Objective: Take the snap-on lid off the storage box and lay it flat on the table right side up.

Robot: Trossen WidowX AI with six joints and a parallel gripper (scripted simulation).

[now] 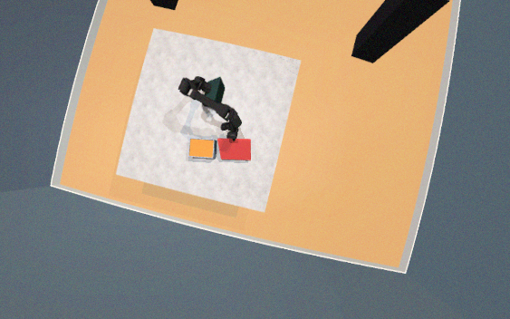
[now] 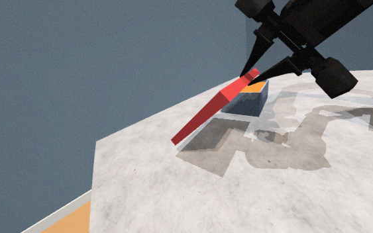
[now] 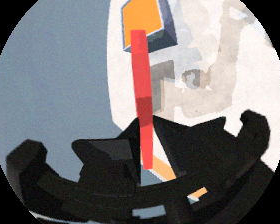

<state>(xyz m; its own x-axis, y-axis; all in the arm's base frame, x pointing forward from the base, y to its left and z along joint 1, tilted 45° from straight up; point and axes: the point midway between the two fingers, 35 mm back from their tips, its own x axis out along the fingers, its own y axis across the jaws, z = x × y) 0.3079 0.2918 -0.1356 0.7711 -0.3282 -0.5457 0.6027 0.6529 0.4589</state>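
Right now my gripper tip is 6 cm short of the red lid, 2 cm to the right of it and 5 cm above it. From my gripper tip the other things lie so: storage box (12 cm ahead, 24 cm to the right, 12 cm below).
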